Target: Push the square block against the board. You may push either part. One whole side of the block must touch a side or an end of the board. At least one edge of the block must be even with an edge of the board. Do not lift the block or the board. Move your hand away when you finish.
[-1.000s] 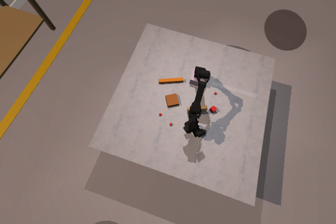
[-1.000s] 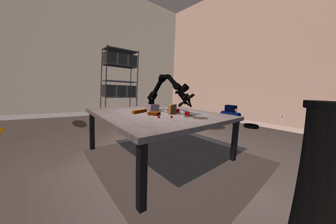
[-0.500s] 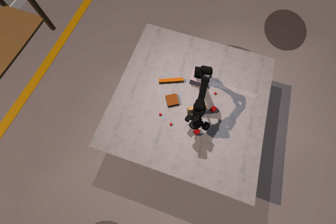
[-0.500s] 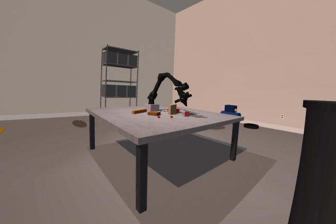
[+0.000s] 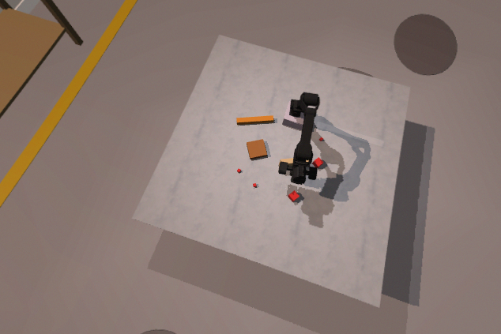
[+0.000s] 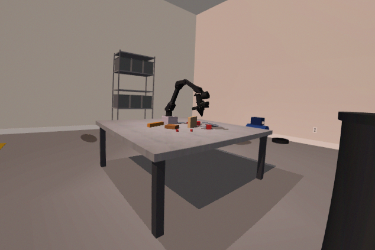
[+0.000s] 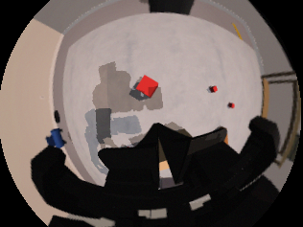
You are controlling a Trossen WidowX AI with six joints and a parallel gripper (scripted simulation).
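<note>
Now: gripper tip 100 mm past the tan board, 20 mm to the left of it and 60 mm above it. Round my gripper tip: brown square block 150 mm behind, 240 mm to the right, 100 mm below; orange bar 340 mm behind, 280 mm to the right, 100 mm below.
</note>
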